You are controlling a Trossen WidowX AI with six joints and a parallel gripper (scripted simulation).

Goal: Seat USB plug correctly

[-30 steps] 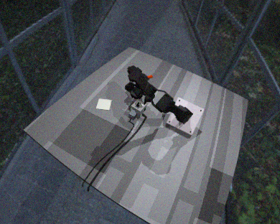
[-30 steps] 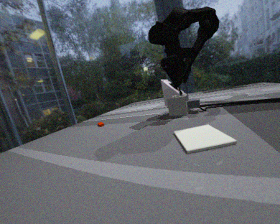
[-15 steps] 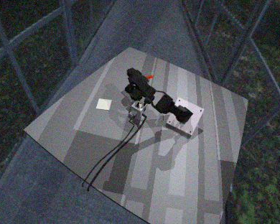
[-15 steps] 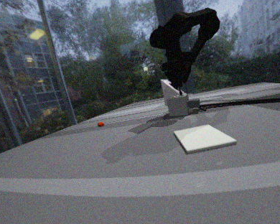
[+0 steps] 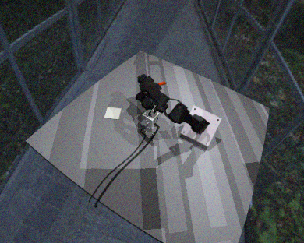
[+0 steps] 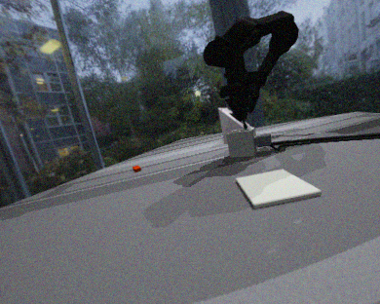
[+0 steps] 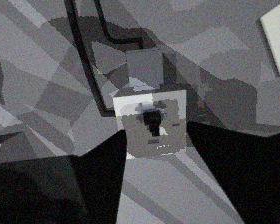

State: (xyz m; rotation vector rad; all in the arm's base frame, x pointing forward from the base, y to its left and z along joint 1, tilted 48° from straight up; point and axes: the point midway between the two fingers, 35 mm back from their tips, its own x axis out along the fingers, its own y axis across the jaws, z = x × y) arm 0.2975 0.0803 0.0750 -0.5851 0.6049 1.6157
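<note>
Now: the dark USB plug 20 mm below my gripper tip. From my gripper tip the other things lie so: orange object 150 mm ahead, 390 mm to the right, 100 mm below; then pale flat pad 230 mm ahead, 90 mm to the left, 100 mm below.
</note>
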